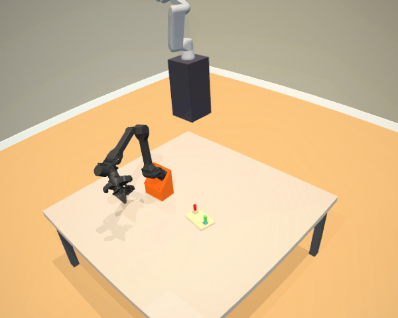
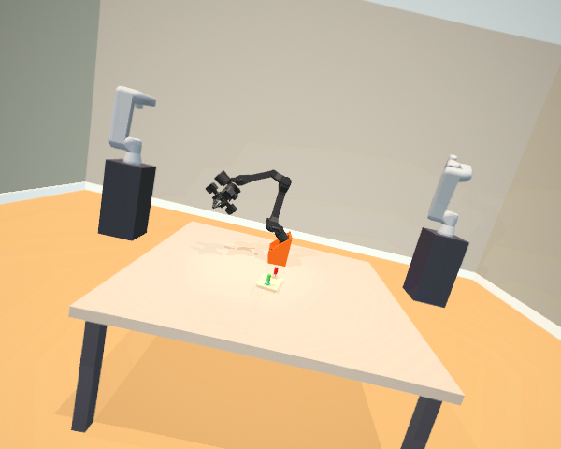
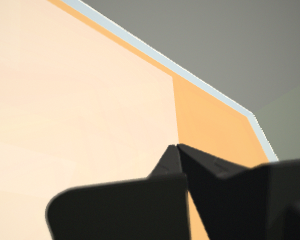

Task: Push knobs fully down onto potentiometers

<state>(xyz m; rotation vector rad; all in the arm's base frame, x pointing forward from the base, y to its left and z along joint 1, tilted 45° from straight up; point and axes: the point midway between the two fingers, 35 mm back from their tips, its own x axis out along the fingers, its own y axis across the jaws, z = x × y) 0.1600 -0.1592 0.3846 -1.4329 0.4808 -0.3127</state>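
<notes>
Now: the red knob 90 mm ahead of my gripper tip, 380 mm to the left of it and 220 mm below it. From my gripper tip the other things lie so: green knob (190 mm ahead, 350 mm to the left, 220 mm below).
</notes>
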